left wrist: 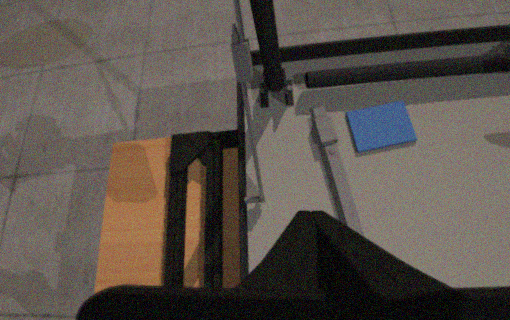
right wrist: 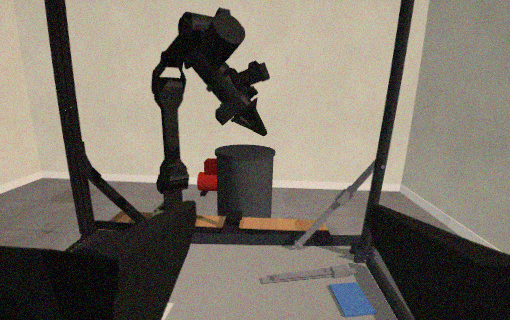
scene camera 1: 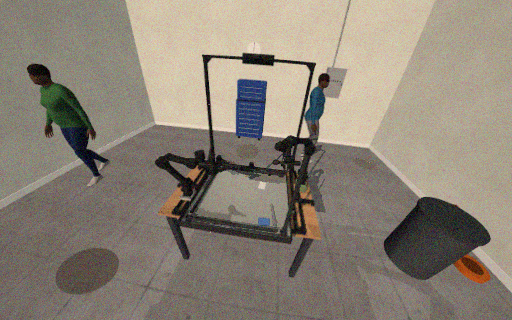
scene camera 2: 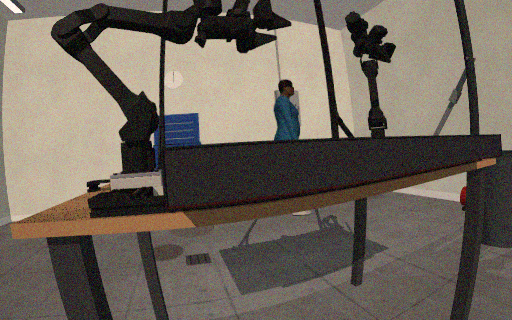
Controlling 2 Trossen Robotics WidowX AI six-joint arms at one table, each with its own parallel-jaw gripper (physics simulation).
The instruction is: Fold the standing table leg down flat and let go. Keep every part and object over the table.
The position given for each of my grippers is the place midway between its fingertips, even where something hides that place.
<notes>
I see my left gripper [scene camera 2: 389, 61], my right gripper [scene camera 2: 283, 31] and a blue pad [left wrist: 385, 125].
My left gripper shows as well in the left wrist view [left wrist: 309, 223] and in the right wrist view [right wrist: 265, 134]. My right gripper also shows in the right wrist view [right wrist: 282, 212].
</notes>
